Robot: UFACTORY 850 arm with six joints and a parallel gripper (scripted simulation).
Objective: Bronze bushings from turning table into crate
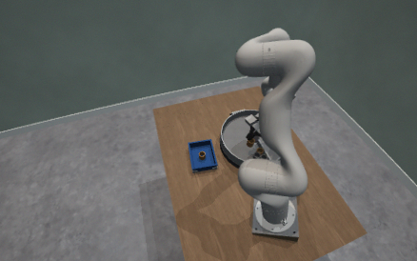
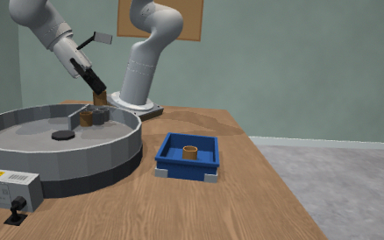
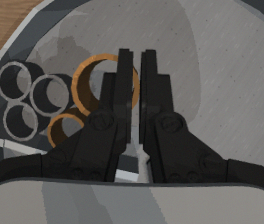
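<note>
Now: the blue crate 100 mm ahead of my hand, 250 mm to the left of it and 160 mm below it. The rest, counted from my hand: turning table 50 mm ahead, 90 mm to the right, 130 mm below.
</note>
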